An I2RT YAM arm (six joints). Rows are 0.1 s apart.
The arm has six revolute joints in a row. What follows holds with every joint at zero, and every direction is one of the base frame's. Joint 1 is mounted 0.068 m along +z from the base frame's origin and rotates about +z. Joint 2 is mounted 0.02 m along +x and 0.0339 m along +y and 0.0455 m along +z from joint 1 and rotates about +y. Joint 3 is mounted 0.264 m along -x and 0.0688 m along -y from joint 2 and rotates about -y. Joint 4 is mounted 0.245 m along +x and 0.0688 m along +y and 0.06 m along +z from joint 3 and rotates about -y. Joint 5 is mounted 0.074 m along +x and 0.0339 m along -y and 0.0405 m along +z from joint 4 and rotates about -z. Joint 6 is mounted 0.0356 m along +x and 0.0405 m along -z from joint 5 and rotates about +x. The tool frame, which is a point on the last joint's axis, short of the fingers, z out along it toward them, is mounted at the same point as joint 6; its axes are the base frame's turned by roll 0, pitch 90 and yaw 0 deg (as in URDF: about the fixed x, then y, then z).
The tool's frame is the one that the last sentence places.
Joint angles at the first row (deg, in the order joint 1, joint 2, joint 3, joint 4, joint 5, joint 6):
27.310, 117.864, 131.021, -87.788, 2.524, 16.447
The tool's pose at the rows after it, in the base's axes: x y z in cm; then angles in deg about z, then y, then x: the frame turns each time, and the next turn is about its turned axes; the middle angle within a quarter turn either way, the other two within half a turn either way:
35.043 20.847 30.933 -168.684 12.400 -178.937
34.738 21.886 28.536 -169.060 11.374 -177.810
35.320 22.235 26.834 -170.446 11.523 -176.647
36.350 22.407 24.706 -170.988 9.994 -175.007
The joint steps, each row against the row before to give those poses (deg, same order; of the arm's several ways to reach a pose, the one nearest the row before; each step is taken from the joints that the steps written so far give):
3.891, 0.132, -10.664, 6.752, 2.667, 3.038
1.551, 0.043, -5.422, 3.914, 1.049, 2.011
0.087, 1.354, -1.859, 2.732, 1.377, 1.508
-0.479, 3.082, 0.000, 1.006, 0.919, 0.241

